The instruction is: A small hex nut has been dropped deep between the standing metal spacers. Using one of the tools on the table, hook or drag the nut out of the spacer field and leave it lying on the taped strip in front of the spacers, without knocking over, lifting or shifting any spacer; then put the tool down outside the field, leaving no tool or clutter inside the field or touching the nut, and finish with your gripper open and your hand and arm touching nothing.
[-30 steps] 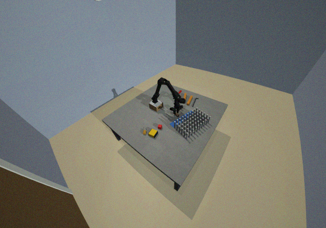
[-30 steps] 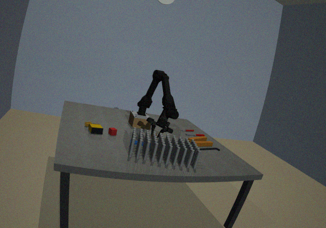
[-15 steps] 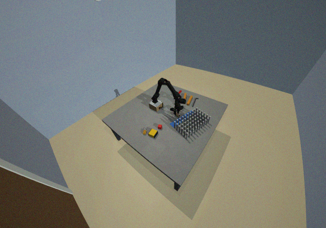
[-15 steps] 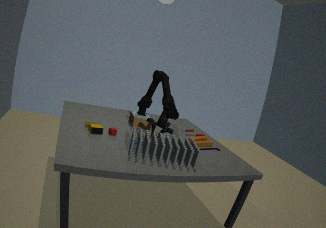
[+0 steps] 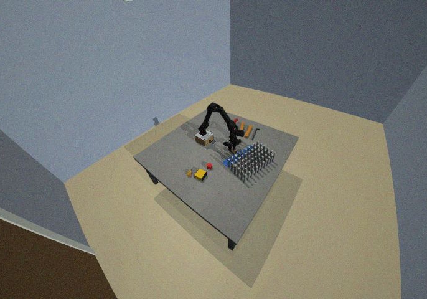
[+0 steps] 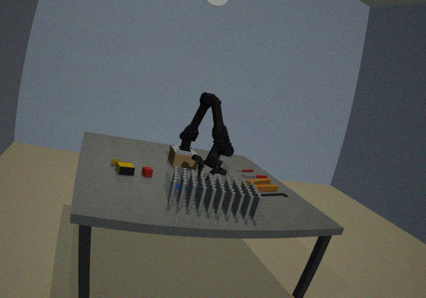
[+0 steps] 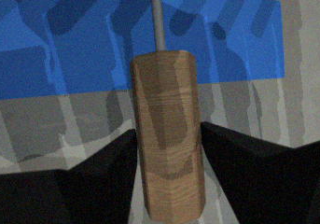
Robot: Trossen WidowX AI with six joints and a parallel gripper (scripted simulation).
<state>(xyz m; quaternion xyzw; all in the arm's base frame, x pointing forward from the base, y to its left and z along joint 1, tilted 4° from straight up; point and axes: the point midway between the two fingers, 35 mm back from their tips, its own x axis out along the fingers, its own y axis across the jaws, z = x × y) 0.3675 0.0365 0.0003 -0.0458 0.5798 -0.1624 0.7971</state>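
Right now my gripper tip is 80 mm short of the blue taped strip, 30 mm to the right of it and 40 mm above it. The rest, counted from my gripper tip: red cube: 40 mm behind, 280 mm to the right, 20 mm below; then yellow block: 40 mm behind, 400 mm to the right, 10 mm below; then metal-shafted tool: 100 mm ahead, 20 mm to the right.
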